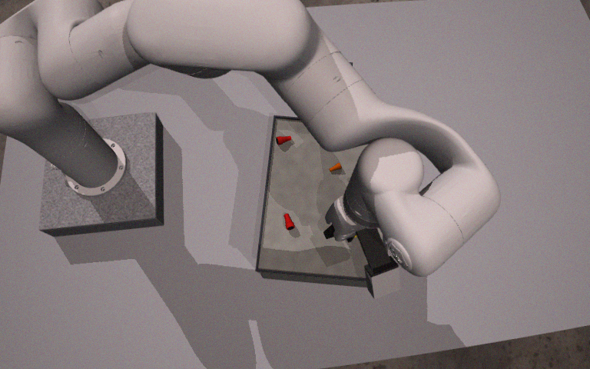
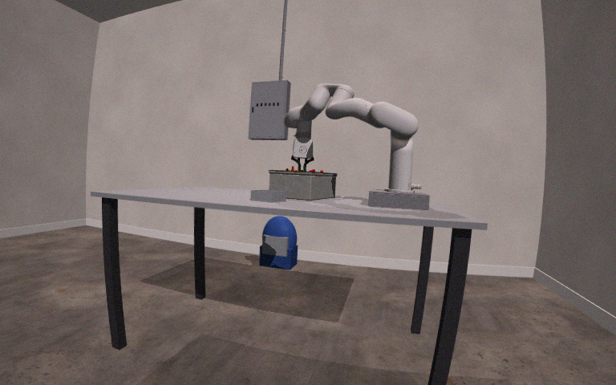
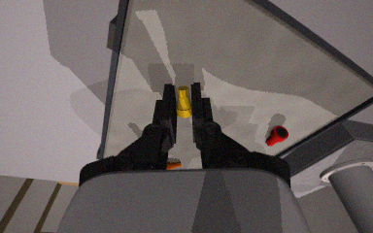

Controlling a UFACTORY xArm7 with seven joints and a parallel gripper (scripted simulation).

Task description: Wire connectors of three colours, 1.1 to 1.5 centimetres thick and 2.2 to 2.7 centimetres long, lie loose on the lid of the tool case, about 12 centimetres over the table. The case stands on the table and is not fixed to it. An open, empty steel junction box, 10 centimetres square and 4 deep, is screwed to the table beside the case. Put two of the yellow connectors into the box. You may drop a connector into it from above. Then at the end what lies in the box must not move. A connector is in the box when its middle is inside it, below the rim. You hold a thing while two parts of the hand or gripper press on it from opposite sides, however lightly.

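Now: hand 120 mm to the right of the orange connector, 30 mm past it and 20 mm above it. Round my hand: tool case: 70 mm to the left, 50 mm below, 50 mm behind.
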